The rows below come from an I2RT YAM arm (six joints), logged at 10 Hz.
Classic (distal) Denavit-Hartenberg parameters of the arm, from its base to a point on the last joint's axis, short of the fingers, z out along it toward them. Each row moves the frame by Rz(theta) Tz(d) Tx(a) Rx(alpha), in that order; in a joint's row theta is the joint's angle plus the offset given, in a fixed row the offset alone. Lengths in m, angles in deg.
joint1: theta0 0; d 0.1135; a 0.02; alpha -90
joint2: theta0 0; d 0; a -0.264; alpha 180
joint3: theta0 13.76; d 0; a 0.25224; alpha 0
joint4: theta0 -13.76; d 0; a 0.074; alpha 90
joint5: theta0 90; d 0; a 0; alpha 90
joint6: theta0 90; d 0.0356; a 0; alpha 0
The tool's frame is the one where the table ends.
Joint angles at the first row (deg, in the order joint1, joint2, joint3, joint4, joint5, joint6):
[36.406 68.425 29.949 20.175 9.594 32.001]
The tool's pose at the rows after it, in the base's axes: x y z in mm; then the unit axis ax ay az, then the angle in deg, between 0 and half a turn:
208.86 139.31 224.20 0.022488 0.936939 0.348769 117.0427
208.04 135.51 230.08 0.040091 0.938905 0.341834 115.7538
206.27 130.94 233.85 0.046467 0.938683 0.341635 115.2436
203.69 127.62 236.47 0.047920 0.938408 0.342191 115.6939
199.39 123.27 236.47 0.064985 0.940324 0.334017 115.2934
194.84 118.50 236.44 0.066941 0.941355 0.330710 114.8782
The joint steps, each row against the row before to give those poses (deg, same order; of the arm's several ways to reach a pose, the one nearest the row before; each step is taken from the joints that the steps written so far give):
[-1.851 -1.911 -0.769 0.943 -3.578 0.786]
[-0.365 -1.455 0.394 -1.259 1.759 0.391]
[-0.653 -1.573 -0.076 -1.084 0.002 0.078]
[-0.401 -1.483 0.049 -1.853 -0.551 0.233]
[-0.067 -1.767 -0.747 -1.226 1.655 0.757]
[-0.352 -1.962 -0.939 -0.868 0.184 -0.283]

